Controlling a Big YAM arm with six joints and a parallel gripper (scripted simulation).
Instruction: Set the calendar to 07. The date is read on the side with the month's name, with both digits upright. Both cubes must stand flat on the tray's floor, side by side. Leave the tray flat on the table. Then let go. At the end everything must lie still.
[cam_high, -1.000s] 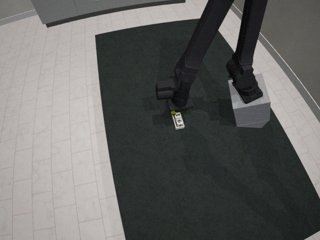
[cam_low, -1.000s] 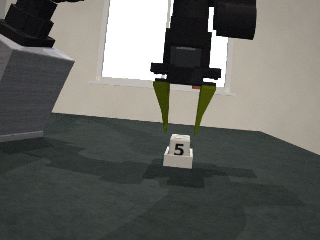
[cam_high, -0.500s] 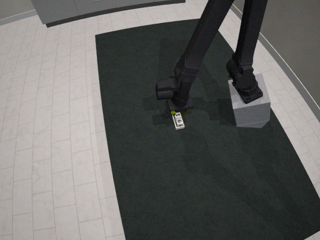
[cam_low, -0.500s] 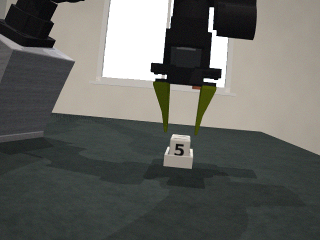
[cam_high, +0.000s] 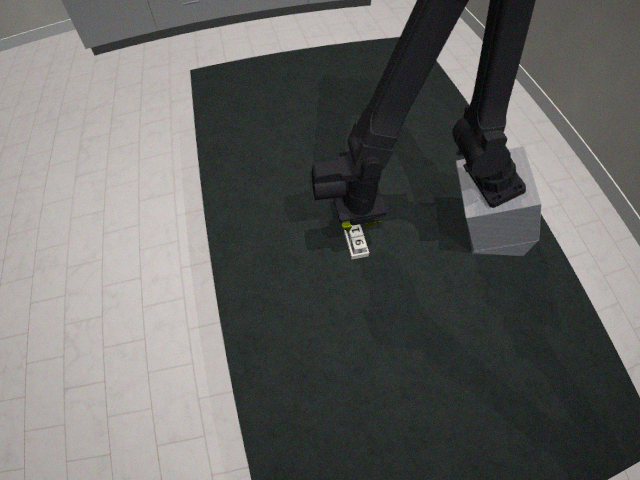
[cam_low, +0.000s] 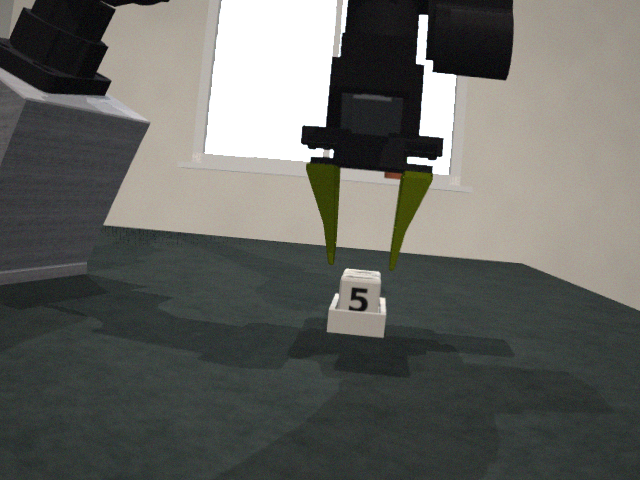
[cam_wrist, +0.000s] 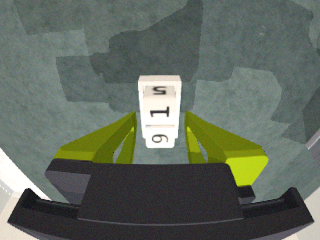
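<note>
The small white tray lies 5 cm below my hand and 2 cm to the left of it.
</note>
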